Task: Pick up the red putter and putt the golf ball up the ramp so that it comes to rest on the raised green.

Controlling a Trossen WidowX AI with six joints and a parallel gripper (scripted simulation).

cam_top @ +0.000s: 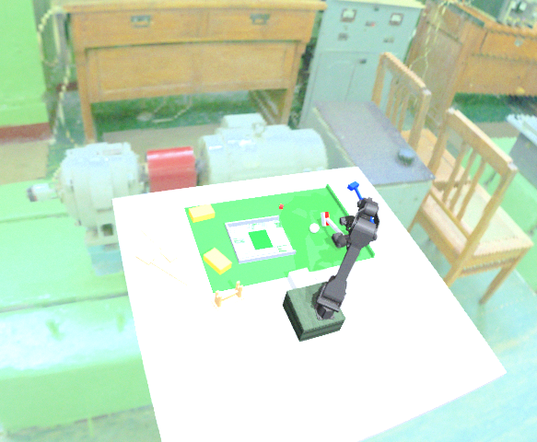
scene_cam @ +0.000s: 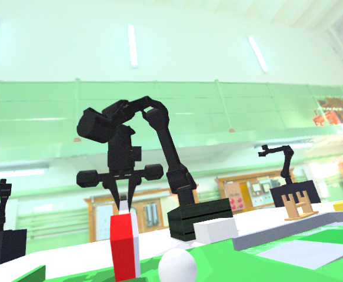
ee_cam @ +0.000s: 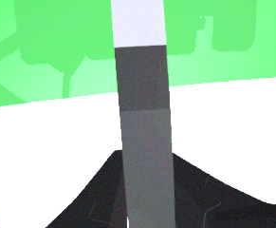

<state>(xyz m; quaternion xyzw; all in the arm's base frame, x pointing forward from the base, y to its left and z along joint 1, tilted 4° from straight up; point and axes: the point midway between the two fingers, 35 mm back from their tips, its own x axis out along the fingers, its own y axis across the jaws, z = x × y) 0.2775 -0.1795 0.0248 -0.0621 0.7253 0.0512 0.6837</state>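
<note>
Now: gripper tip 120 mm short of the red putter and 20 mm to the right of it. From my gripper tip the other things lie so: white golf ball 200 mm ahead, 80 mm to the left, 70 mm below; then small red marker 360 mm ahead, 200 mm to the left, 80 mm below.
</note>
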